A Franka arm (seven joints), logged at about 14 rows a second.
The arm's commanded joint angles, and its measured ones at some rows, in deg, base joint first. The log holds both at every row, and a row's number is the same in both.
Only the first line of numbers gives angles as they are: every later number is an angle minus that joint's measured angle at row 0.
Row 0, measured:
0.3, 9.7, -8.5, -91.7, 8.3, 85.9, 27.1
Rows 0 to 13, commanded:
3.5, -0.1, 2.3, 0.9, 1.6, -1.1, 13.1
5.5, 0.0, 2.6, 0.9, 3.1, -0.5, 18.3
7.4, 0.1, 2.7, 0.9, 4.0, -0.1, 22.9
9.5, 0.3, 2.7, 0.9, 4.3, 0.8, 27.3
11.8, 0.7, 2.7, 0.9, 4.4, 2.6, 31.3
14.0, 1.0, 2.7, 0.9, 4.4, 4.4, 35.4
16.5, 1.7, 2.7, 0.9, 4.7, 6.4, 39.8
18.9, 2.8, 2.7, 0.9, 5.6, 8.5, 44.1
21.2, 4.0, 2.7, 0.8, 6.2, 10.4, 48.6
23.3, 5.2, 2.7, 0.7, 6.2, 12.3, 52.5
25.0, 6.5, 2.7, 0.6, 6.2, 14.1, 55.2
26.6, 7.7, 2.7, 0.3, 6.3, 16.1, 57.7
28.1, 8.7, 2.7, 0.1, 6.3, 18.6, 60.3
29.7, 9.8, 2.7, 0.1, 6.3, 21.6, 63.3
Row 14, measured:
27.7, 7.8, 3.2, -0.3, 4.7, 17.7, 58.6
